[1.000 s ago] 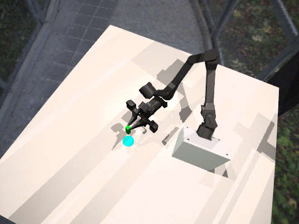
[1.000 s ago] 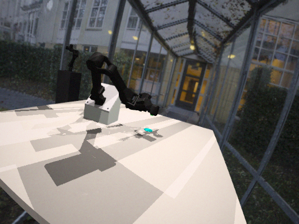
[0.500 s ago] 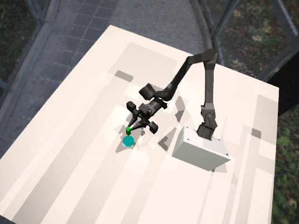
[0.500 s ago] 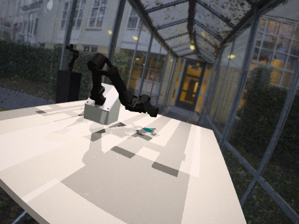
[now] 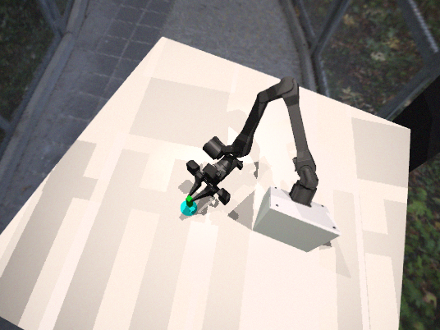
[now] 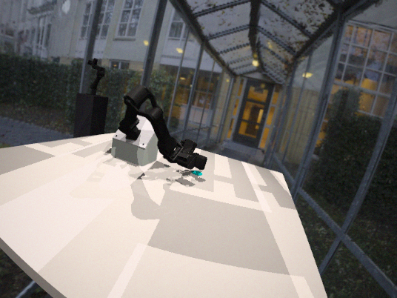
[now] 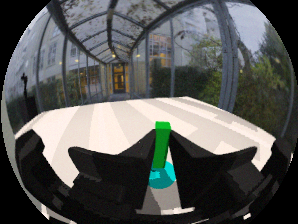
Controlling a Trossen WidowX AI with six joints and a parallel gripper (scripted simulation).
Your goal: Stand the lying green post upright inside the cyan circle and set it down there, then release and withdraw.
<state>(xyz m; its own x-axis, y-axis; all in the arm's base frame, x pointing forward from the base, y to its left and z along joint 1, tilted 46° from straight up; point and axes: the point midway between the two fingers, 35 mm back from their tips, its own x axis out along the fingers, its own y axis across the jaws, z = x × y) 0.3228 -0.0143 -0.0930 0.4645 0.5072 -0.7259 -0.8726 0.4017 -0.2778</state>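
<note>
Now: the cyan circle 9 cm below my gripper tip. From my gripper tip the other things lie so: green post (2 cm below).
</note>
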